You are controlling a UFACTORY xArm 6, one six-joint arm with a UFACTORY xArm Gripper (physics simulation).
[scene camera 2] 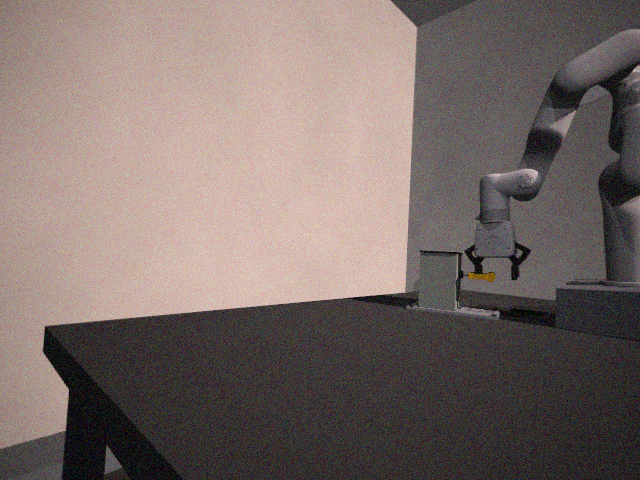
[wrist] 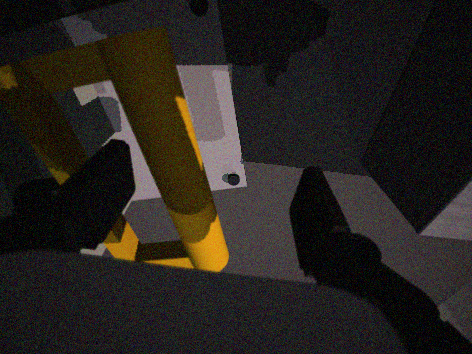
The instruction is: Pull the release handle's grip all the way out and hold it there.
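The release handle's yellow grip (scene camera 2: 481,276) (wrist: 165,135) sticks out sideways from a grey-green upright housing (scene camera 2: 438,279). In the wrist view it is a frame with a thick round outer bar and a thinner bar on the housing side. My gripper (scene camera 2: 497,273) (wrist: 215,177) is open, points down and holds nothing. In the wrist view the round bar runs between the two fingers, nearer the left one. The left finger shows over the frame's opening, the right finger stands clear outside. In the scene view the fingertips are about level with the grip; exact depth is hard to tell.
The housing stands on a light base plate (scene camera 2: 478,312) (wrist: 220,155) on the dark table (scene camera 2: 310,387). The robot's base block (scene camera 2: 594,310) is at the right. A pale wall (scene camera 2: 206,155) rises behind the table.
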